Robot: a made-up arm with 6 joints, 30 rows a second.
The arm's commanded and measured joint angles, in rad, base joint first. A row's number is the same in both.
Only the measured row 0 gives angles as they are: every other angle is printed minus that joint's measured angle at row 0.
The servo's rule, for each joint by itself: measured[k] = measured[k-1] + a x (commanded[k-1-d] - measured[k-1]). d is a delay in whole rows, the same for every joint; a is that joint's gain. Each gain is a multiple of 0.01, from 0.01 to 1. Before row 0 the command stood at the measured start. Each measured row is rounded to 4 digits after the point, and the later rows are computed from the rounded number. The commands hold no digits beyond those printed.
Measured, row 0: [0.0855, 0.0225, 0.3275, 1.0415, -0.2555, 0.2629]
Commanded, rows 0 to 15: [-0.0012, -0.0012, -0.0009, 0.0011, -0.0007, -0.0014]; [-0.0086, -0.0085, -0.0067, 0.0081, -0.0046, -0.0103]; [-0.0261, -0.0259, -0.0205, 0.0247, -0.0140, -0.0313]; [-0.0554, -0.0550, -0.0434, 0.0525, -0.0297, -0.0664]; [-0.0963, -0.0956, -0.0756, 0.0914, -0.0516, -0.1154]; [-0.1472, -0.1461, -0.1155, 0.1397, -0.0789, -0.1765]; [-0.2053, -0.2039, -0.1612, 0.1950, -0.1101, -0.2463]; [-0.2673, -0.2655, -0.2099, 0.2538, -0.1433, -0.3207]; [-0.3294, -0.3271, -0.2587, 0.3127, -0.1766, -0.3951]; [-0.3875, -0.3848, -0.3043, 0.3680, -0.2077, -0.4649]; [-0.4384, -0.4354, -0.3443, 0.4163, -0.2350, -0.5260]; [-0.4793, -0.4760, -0.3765, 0.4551, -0.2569, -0.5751]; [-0.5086, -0.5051, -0.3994, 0.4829, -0.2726, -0.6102]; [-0.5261, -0.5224, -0.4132, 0.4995, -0.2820, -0.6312]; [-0.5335, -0.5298, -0.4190, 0.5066, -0.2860, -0.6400]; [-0.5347, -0.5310, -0.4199, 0.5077, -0.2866, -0.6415]
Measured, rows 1 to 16: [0.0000, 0.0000, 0.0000, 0.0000, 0.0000, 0.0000]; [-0.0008, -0.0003, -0.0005, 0.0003, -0.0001, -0.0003]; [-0.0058, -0.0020, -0.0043, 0.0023, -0.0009, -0.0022]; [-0.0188, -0.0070, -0.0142, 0.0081, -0.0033, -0.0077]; [-0.0422, -0.0171, -0.0320, 0.0196, -0.0081, -0.0189]; [-0.0768, -0.0336, -0.0586, 0.0383, -0.0159, -0.0372]; [-0.1219, -0.0572, -0.0933, 0.0647, -0.0272, -0.0637]; [-0.1753, -0.0880, -0.1347, 0.0986, -0.0421, -0.0984]; [-0.2342, -0.1253, -0.1806, 0.1390, -0.0603, -0.1406]; [-0.2951, -0.1677, -0.2282, 0.1842, -0.0812, -0.1890]; [-0.3542, -0.2133, -0.2746, 0.2320, -0.1040, -0.2414]; [-0.4081, -0.2599, -0.3171, 0.2799, -0.1276, -0.2955]; [-0.4537, -0.3053, -0.3533, 0.3255, -0.1509, -0.3486]; [-0.4888, -0.3473, -0.3814, 0.3664, -0.1728, -0.3983]; [-0.5127, -0.3841, -0.4008, 0.4010, -0.1925, -0.4426]; [-0.5260, -0.4147, -0.4119, 0.4285, -0.2093, -0.4801]
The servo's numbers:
d 1
a 0.64 0.21 0.61 0.26 0.18 0.19

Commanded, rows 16 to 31: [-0.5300, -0.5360, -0.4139, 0.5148, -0.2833, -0.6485]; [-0.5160, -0.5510, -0.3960, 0.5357, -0.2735, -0.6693]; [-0.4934, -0.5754, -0.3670, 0.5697, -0.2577, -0.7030]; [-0.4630, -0.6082, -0.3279, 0.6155, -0.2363, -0.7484]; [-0.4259, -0.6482, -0.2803, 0.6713, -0.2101, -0.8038]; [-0.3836, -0.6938, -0.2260, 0.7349, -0.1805, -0.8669]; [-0.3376, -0.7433, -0.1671, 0.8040, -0.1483, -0.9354]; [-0.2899, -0.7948, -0.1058, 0.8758, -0.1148, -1.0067]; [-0.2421, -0.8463, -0.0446, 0.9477, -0.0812, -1.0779]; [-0.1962, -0.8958, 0.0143, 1.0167, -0.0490, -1.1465]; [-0.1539, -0.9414, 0.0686, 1.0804, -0.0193, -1.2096]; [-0.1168, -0.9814, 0.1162, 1.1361, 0.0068, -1.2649]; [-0.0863, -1.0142, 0.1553, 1.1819, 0.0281, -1.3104]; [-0.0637, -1.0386, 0.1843, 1.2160, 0.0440, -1.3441]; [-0.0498, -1.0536, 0.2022, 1.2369, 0.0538, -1.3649]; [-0.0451, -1.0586, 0.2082, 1.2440, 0.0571, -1.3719]
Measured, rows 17 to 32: [-0.5316, -0.4391, -0.4168, 0.4491, -0.2232, -0.5108]; [-0.5306, -0.4594, -0.4150, 0.4662, -0.2340, -0.5370]; [-0.5213, -0.4786, -0.4034, 0.4843, -0.2411, -0.5621]; [-0.5034, -0.4989, -0.3812, 0.5065, -0.2441, -0.5889]; [-0.4775, -0.5219, -0.3487, 0.5348, -0.2427, -0.6192]; [-0.4445, -0.5484, -0.3070, 0.5703, -0.2368, -0.6543]; [-0.4055, -0.5789, -0.2576, 0.6131, -0.2267, -0.6947]; [-0.3620, -0.6134, -0.2024, 0.6627, -0.2126, -0.7404]; [-0.3159, -0.6515, -0.1435, 0.7181, -0.1950, -0.7910]; [-0.2687, -0.6924, -0.0832, 0.7778, -0.1745, -0.8455]; [-0.2223, -0.7351, -0.0237, 0.8399, -0.1519, -0.9027]; [-0.1785, -0.7784, 0.0326, 0.9024, -0.1280, -0.9610]; [-0.1390, -0.8210, 0.0836, 0.9632, -0.1037, -1.0187]; [-0.1053, -0.8616, 0.1273, 1.0201, -0.0800, -1.0741]; [-0.0787, -0.8988, 0.1621, 1.0710, -0.0577, -1.1254]; [-0.0602, -0.9313, 0.1866, 1.1141, -0.0376, -1.1709]
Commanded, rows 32 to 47: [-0.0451, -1.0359, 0.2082, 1.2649, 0.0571, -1.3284]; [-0.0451, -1.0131, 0.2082, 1.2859, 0.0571, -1.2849]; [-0.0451, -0.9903, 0.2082, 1.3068, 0.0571, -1.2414]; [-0.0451, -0.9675, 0.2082, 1.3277, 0.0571, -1.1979]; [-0.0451, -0.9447, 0.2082, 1.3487, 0.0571, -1.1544]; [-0.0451, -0.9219, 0.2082, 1.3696, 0.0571, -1.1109]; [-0.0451, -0.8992, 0.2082, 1.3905, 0.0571, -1.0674]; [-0.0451, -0.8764, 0.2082, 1.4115, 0.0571, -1.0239]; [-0.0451, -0.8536, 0.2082, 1.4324, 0.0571, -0.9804]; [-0.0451, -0.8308, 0.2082, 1.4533, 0.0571, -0.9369]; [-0.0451, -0.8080, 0.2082, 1.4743, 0.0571, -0.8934]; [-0.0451, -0.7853, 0.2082, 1.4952, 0.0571, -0.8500]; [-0.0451, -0.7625, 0.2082, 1.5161, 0.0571, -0.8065]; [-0.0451, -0.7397, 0.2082, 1.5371, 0.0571, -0.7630]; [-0.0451, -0.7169, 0.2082, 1.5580, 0.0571, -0.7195]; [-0.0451, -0.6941, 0.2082, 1.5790, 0.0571, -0.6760]
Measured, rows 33 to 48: [-0.0505, -0.9580, 0.1998, 1.1479, -0.0206, -1.2091]; [-0.0470, -0.9744, 0.2049, 1.1783, -0.0066, -1.2318]; [-0.0458, -0.9825, 0.2069, 1.2063, 0.0049, -1.2419]; [-0.0454, -0.9841, 0.2077, 1.2324, 0.0143, -1.2418]; [-0.0452, -0.9806, 0.2080, 1.2572, 0.0220, -1.2335]; [-0.0451, -0.9731, 0.2081, 1.2810, 0.0283, -1.2185]; [-0.0451, -0.9623, 0.2082, 1.3040, 0.0335, -1.1981]; [-0.0451, -0.9490, 0.2082, 1.3265, 0.0377, -1.1733]; [-0.0451, -0.9338, 0.2082, 1.3486, 0.0412, -1.1449]; [-0.0451, -0.9170, 0.2082, 1.3704, 0.0441, -1.1136]; [-0.0451, -0.8989, 0.2082, 1.3920, 0.0464, -1.0800]; [-0.0451, -0.8798, 0.2082, 1.4134, 0.0483, -1.0445]; [-0.0451, -0.8600, 0.2082, 1.4347, 0.0499, -1.0075]; [-0.0451, -0.8395, 0.2082, 1.4559, 0.0512, -0.9693]; [-0.0451, -0.8185, 0.2082, 1.4770, 0.0523, -0.9301]; [-0.0451, -0.7972, 0.2082, 1.4981, 0.0532, -0.8901]
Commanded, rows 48 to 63: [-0.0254, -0.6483, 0.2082, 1.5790, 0.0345, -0.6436]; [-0.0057, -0.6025, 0.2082, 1.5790, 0.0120, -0.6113]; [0.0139, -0.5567, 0.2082, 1.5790, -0.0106, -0.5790]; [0.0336, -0.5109, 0.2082, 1.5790, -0.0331, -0.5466]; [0.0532, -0.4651, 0.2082, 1.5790, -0.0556, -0.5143]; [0.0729, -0.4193, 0.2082, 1.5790, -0.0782, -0.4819]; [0.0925, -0.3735, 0.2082, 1.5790, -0.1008, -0.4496]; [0.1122, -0.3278, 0.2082, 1.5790, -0.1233, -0.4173]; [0.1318, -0.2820, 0.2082, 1.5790, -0.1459, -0.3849]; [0.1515, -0.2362, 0.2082, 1.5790, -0.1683, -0.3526]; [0.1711, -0.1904, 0.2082, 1.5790, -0.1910, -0.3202]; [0.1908, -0.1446, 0.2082, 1.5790, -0.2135, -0.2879]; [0.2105, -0.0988, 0.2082, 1.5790, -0.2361, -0.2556]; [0.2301, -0.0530, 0.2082, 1.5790, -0.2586, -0.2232]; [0.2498, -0.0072, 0.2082, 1.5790, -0.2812, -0.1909]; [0.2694, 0.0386, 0.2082, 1.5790, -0.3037, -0.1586]
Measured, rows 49 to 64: [-0.0451, -0.7755, 0.2082, 1.5191, 0.0539, -0.8494]; [-0.0325, -0.7488, 0.2082, 1.5347, 0.0504, -0.8103]; [-0.0153, -0.7181, 0.2082, 1.5462, 0.0435, -0.7725]; [0.0034, -0.6842, 0.2082, 1.5547, 0.0338, -0.7357]; [0.0227, -0.6478, 0.2082, 1.5610, 0.0218, -0.6998]; [0.0422, -0.6094, 0.2082, 1.5657, 0.0079, -0.6646]; [0.0618, -0.5695, 0.2082, 1.5692, -0.0076, -0.6299]; [0.0814, -0.5283, 0.2082, 1.5717, -0.0244, -0.5956]; [0.1011, -0.4862, 0.2082, 1.5736, -0.0422, -0.5617]; [0.1207, -0.4433, 0.2082, 1.5750, -0.0609, -0.5281]; [0.1404, -0.3998, 0.2082, 1.5760, -0.0802, -0.4948]; [0.1600, -0.3558, 0.2082, 1.5768, -0.1001, -0.4616]; [0.1797, -0.3114, 0.2082, 1.5774, -0.1205, -0.4286]; [0.1994, -0.2668, 0.2082, 1.5778, -0.1413, -0.3957]; [0.2190, -0.2219, 0.2082, 1.5781, -0.1624, -0.3629]; [0.2387, -0.1768, 0.2082, 1.5783, -0.1838, -0.3302]
